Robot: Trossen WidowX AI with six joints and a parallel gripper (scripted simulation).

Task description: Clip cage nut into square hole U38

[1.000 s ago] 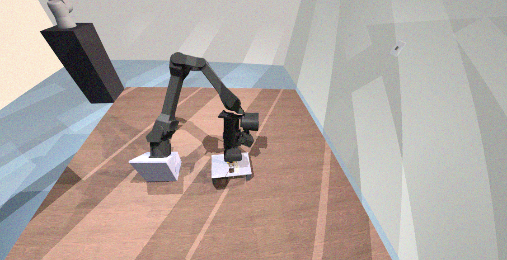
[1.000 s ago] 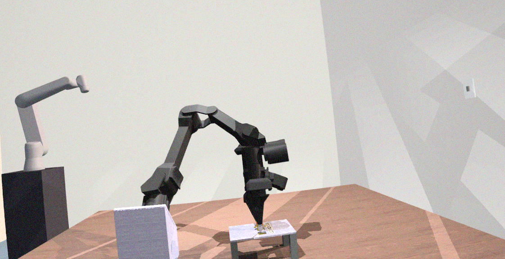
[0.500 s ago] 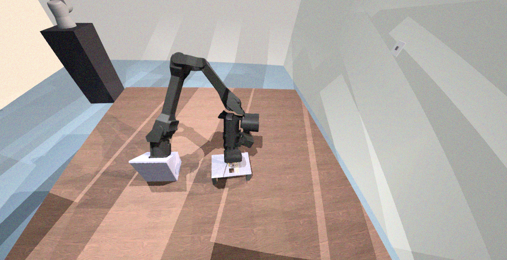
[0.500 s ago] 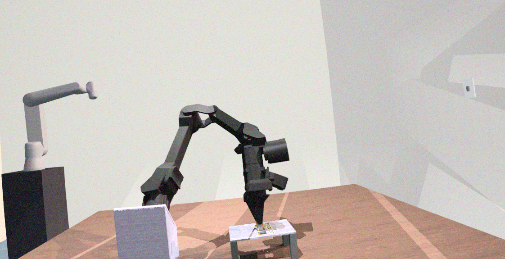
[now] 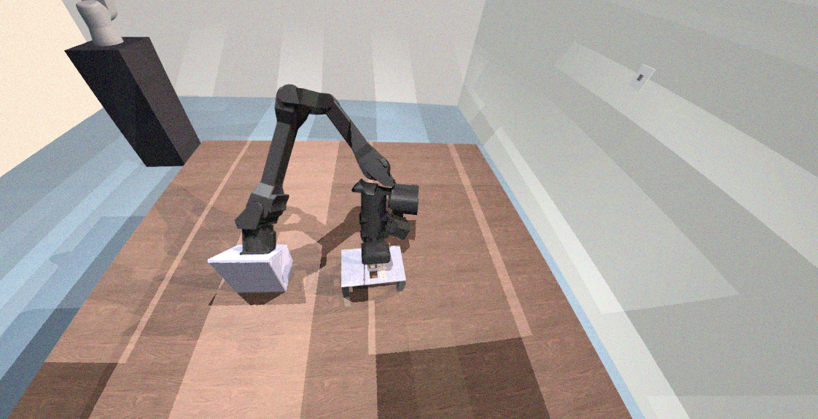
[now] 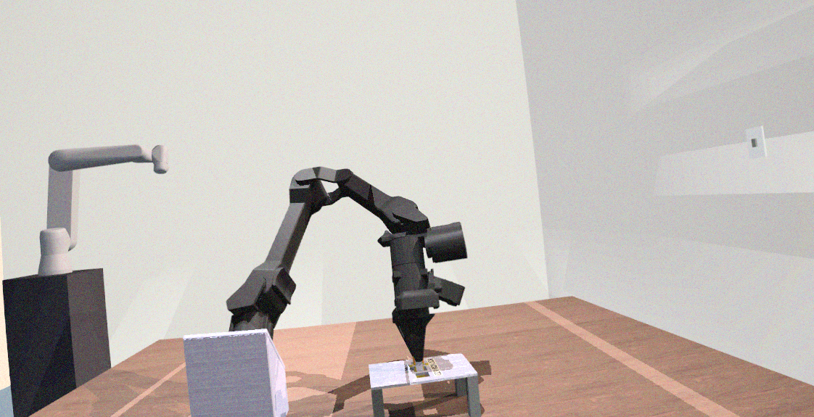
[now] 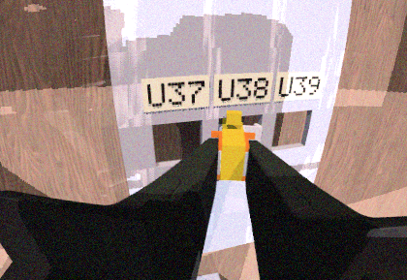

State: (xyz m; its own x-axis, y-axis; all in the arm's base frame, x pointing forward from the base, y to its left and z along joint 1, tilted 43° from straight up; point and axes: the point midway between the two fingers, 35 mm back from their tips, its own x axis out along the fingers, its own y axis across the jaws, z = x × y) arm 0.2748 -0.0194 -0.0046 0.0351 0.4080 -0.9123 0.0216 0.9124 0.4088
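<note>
The cage nut lies 10 mm below my gripper tip.
</note>
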